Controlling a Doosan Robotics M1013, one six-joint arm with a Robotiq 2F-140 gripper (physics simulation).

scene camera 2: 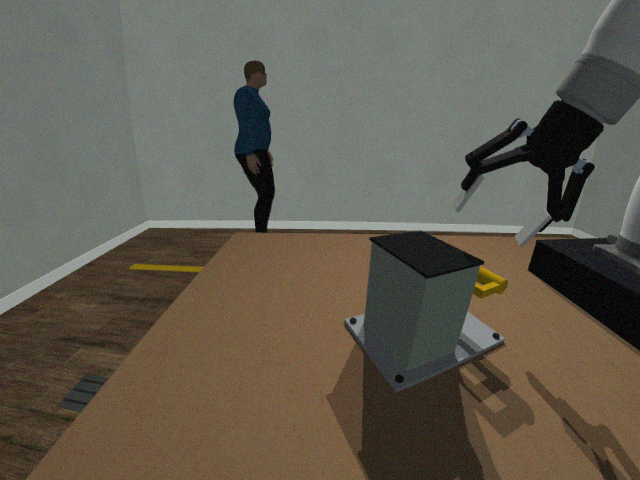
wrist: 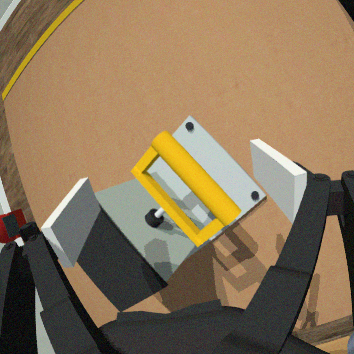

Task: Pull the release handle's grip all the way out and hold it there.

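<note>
The release handle's yellow grip (scene camera 2: 491, 287) (wrist: 196, 176) is a thick bar on a rectangular frame. It stands out from the face of a pale grey-green housing (scene camera 2: 395, 304) (wrist: 120, 202) with a black top. A thin light rod with a dark collar (wrist: 154, 218) shows between grip and housing. The housing stands on a light metal base plate (scene camera 2: 482, 333) (wrist: 215, 165) with dark bolts. My gripper (scene camera 2: 488, 223) (wrist: 170, 176) is wide open and empty. It hangs above the grip, apart from it; in the wrist view the grip lies between the two pale finger pads.
The housing and plate are on a brown table (scene camera 2: 248, 335) (wrist: 150, 65). A person in a blue top (scene camera 2: 252, 121) stands beyond the table's far edge. The robot's black pedestal (scene camera 2: 584, 279) is at the right. A red object (wrist: 12, 226) shows at the wrist view's left edge.
</note>
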